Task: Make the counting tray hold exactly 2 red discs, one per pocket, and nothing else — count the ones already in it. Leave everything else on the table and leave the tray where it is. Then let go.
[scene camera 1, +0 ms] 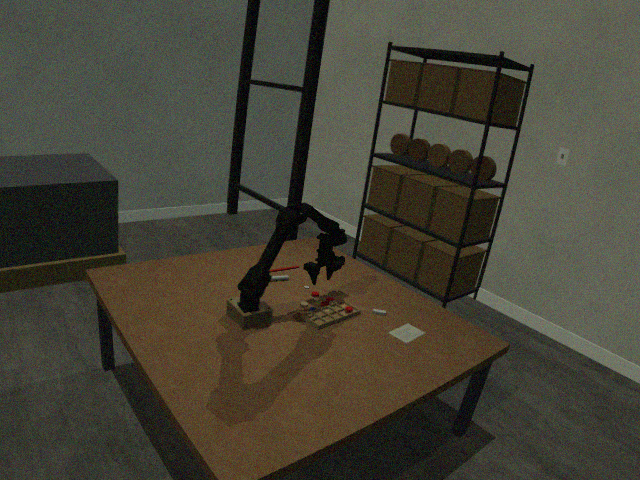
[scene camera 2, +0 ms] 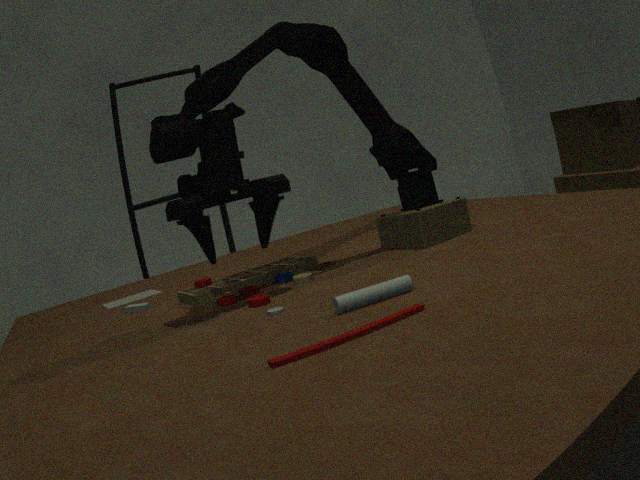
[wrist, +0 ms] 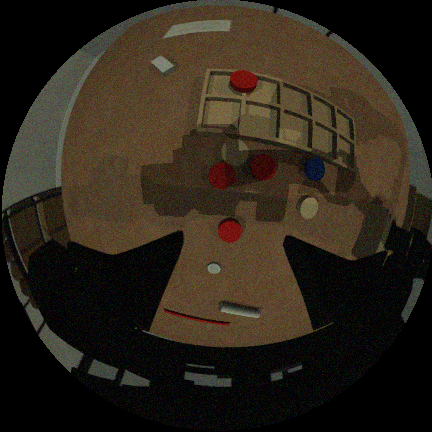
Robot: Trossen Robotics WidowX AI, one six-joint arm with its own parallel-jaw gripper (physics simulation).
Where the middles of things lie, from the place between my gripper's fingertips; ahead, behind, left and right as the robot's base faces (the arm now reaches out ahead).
Scene:
My hand is 4 cm past the wooden counting tray (wrist: 277,112), 16 cm to the left of it and 6 cm above it. Round my hand: red rod (scene camera 2: 325,345) 2 cm behind, 30 cm to the left, 7 cm below.

